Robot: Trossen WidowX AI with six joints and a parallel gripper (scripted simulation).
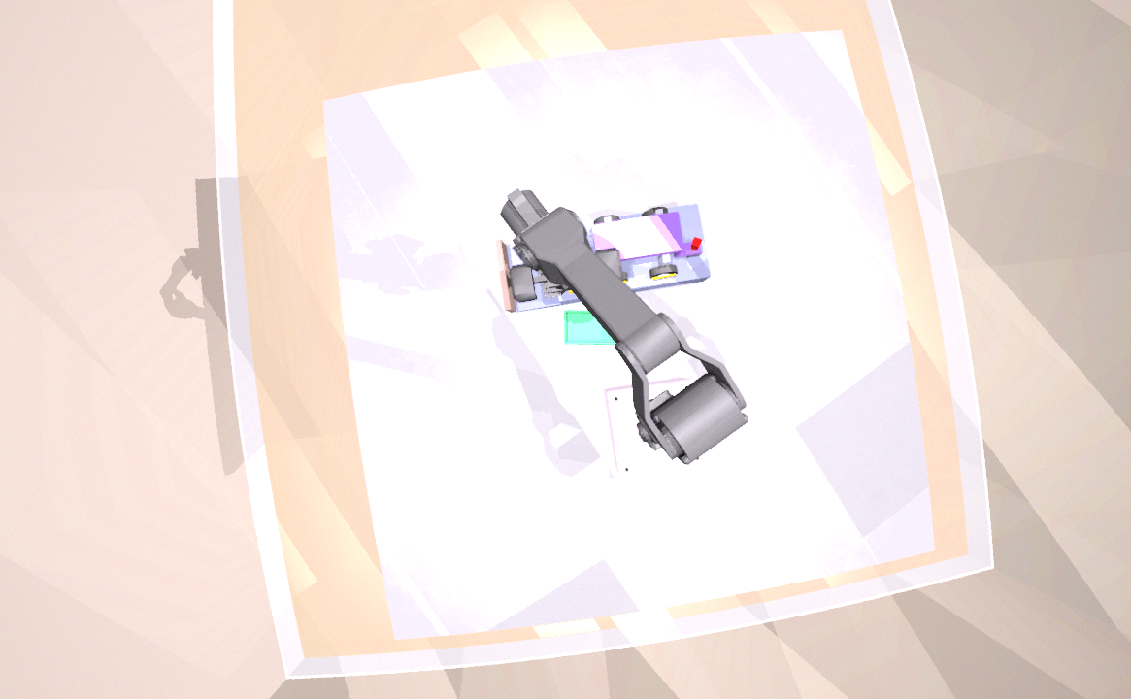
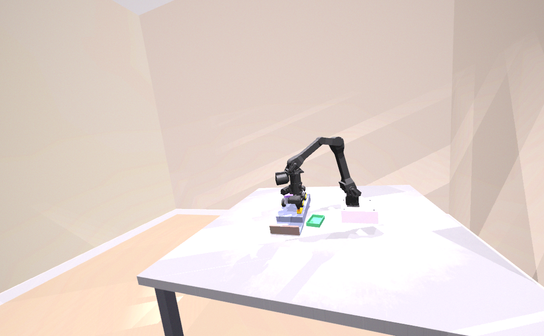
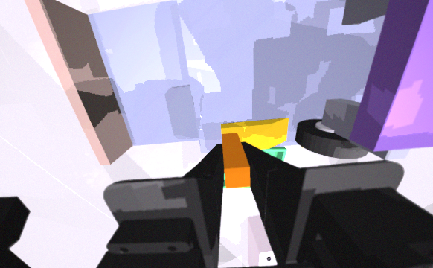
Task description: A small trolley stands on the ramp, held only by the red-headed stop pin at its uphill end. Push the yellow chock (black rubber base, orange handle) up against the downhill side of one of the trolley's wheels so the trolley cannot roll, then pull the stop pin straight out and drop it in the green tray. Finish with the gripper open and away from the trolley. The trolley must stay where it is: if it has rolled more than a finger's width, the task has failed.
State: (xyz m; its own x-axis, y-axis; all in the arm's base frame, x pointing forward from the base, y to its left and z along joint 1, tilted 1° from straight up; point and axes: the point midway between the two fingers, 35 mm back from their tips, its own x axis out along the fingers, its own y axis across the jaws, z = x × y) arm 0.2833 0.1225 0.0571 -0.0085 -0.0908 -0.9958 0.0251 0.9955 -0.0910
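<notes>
Right now the red-headed stop pin is 30 mm ahead of my gripper tip, 240 mm to the right of it and 40 mm above it. Also, from my gripper tip: purple trolley 50 mm ahead, 130 mm to the right, 20 mm above; green tray 80 mm behind, 30 mm to the right, 100 mm below; yellow chock 20 mm to the right, 10 mm below.
</notes>
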